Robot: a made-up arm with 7 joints. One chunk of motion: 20 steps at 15 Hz.
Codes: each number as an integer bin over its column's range. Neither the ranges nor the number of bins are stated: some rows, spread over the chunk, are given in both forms.
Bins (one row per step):
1: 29 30 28 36 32 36 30
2: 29 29 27 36 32 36 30
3: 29 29 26 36 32 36 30
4: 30 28 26 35 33 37 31
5: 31 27 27 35 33 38 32
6: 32 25 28 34 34 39 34
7: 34 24 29 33 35 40 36
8: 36 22 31 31 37 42 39
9: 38 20 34 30 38 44 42
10: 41 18 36 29 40 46 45
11: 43 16 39 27 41 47 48
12: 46 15 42 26 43 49 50
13: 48 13 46 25 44 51 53
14: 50 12 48 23 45 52 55
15: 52 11 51 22 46 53 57
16: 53 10 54 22 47 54 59
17: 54 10 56 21 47 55 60
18: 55 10 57 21 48 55 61
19: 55 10 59 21 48 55 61
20: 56 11 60 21 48 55 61
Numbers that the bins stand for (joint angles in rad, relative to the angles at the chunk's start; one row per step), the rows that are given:
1: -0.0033 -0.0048 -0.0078 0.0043 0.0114 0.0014 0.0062
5: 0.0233 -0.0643 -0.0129 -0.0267 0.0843 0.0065 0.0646
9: 0.1167 -0.2032 0.0227 -0.1814 0.4486 0.0217 0.3567
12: 0.2233 -0.3024 0.0633 -0.3052 0.8129 0.0344 0.5903
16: 0.3167 -0.4016 0.1243 -0.4290 1.1043 0.0471 0.8532
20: 0.3567 -0.3817 0.1548 -0.4600 1.1771 0.0497 0.9116
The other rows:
2: -0.0033 -0.0246 -0.0129 0.0043 0.0114 0.0014 0.0062
3: -0.0033 -0.0246 -0.0179 0.0043 0.0114 0.0014 0.0062
4: 0.0100 -0.0444 -0.0179 -0.0267 0.0843 0.0040 0.0354
6: 0.0367 -0.1040 -0.0078 -0.0576 0.1571 0.0090 0.1230
7: 0.0633 -0.1238 -0.0027 -0.0886 0.2300 0.0116 0.1814
8: 0.0900 -0.1635 0.0075 -0.1505 0.3757 0.0167 0.2690
10: 0.1567 -0.2429 0.0329 -0.2124 0.5943 0.0268 0.4443
11: 0.1833 -0.2825 0.0481 -0.2743 0.6671 0.0294 0.5319
13: 0.2500 -0.3421 0.0837 -0.3362 0.8857 0.0395 0.6779
14: 0.2767 -0.3619 0.0938 -0.3981 0.9586 0.0421 0.7363
15: 0.3033 -0.3817 0.1090 -0.4290 1.0314 0.0446 0.7948
17: 0.3300 -0.4016 0.1344 -0.4600 1.1043 0.0497 0.8824
18: 0.3433 -0.4016 0.1395 -0.4600 1.1771 0.0497 0.9116
19: 0.3433 -0.4016 0.1497 -0.4600 1.1771 0.0497 0.9116

